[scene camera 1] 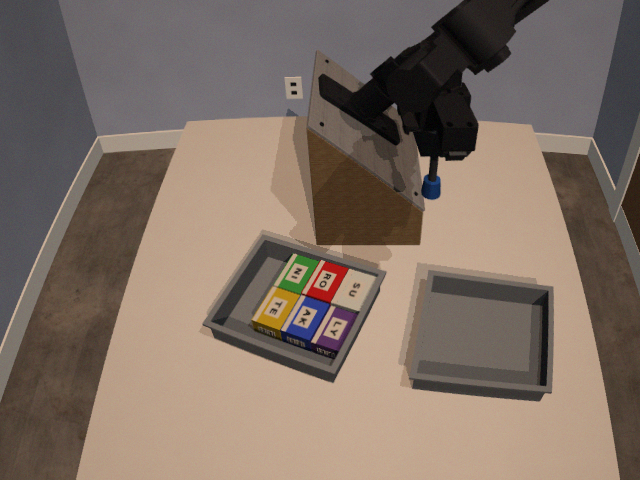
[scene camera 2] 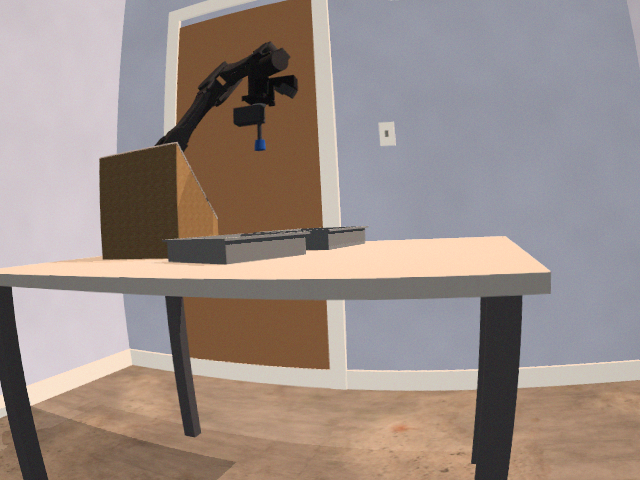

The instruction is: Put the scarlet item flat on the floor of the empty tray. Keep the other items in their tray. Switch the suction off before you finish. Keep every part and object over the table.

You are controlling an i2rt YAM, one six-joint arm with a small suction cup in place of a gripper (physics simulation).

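Frame: origin at the arm's base, x left, y back, z up, level; centimetres.
Where they show: end effector, tool point: (scene camera 1: 430, 193) (scene camera 2: 260, 149); arm's base, origin of the base link: (scene camera 1: 358, 111) (scene camera 2: 149, 180).
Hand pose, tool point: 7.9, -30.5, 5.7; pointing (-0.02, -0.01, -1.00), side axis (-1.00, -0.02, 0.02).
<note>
Each offset is from my tool point to the top centre of the thing, as dx, dy, dz. Level surfaces: height alone.
The scarlet item is a red box marked RO @[-16.4, +3.5, -22.3] (scene camera 1: 325, 280), lying in the left tray @[-21.7, -0.6, -21.7] (scene camera 1: 273, 356) between the green box @[-21.4, +6.0, -22.8] (scene camera 1: 296, 273) and the white box @[-11.5, +1.0, -22.4] (scene camera 1: 355, 290). The yellow box @[-25.1, -1.4, -22.9] (scene camera 1: 276, 308), blue box @[-20.1, -3.9, -22.8] (scene camera 1: 306, 317) and purple box @[-15.2, -6.4, -23.1] (scene camera 1: 334, 329) lie in a row beside them, toward the front. The empty tray @[+10.7, -10.7, -21.7] (scene camera 1: 480, 387) stands at the right. Both trays show side-on in scene camera 2, their insides hidden. My suction cup (scene camera 1: 431, 188) (scene camera 2: 260, 145) is blue, points down and hangs high above the table, with nothing on it.
A wooden block with a slanted top (scene camera 1: 367, 206) (scene camera 2: 139, 206) stands behind the trays and bears the arm's base. The arm (scene camera 1: 423, 72) (scene camera 2: 206, 98) reaches up and over from it. The table @[dz -26.7] (scene camera 1: 170, 413) (scene camera 2: 413, 258) has its front edge showing in scene camera 2.
</note>
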